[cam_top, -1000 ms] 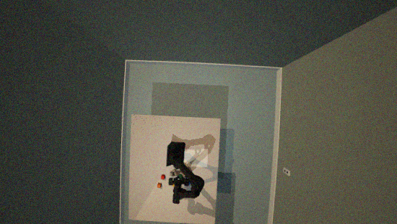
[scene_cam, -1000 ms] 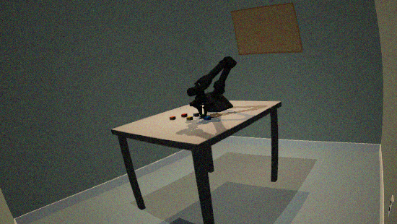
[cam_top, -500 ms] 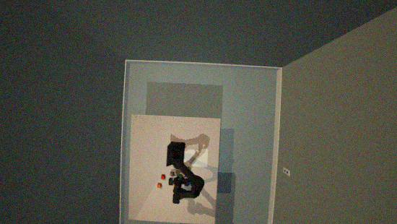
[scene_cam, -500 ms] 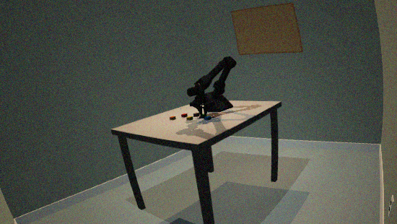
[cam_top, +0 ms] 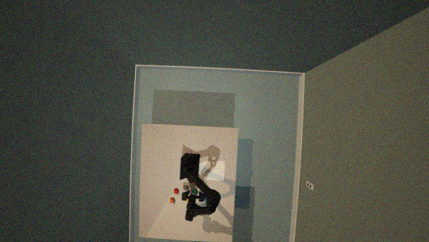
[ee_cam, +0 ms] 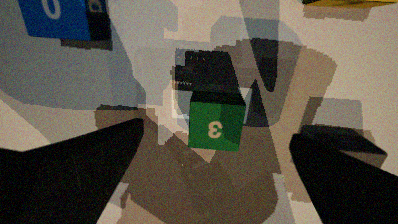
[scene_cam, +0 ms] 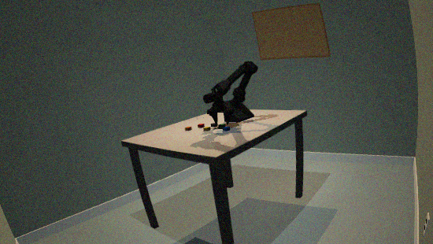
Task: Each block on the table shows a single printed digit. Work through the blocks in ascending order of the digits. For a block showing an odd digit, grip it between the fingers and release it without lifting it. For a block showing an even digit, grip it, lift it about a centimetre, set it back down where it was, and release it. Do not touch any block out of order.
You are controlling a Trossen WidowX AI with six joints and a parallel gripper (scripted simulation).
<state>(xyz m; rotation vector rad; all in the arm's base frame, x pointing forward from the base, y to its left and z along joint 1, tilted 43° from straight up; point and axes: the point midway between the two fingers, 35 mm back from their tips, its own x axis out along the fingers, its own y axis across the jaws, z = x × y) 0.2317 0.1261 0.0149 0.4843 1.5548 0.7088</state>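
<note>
The green block is 1 cm below my gripper tip. Round my gripper tip: grey block (9 cm to the right, 1 cm below, 1 cm behind); then yellow block (9 cm ahead, 4 cm to the right, 1 cm below); then blue block (9 cm to the left, 5 cm ahead, 1 cm below).
</note>
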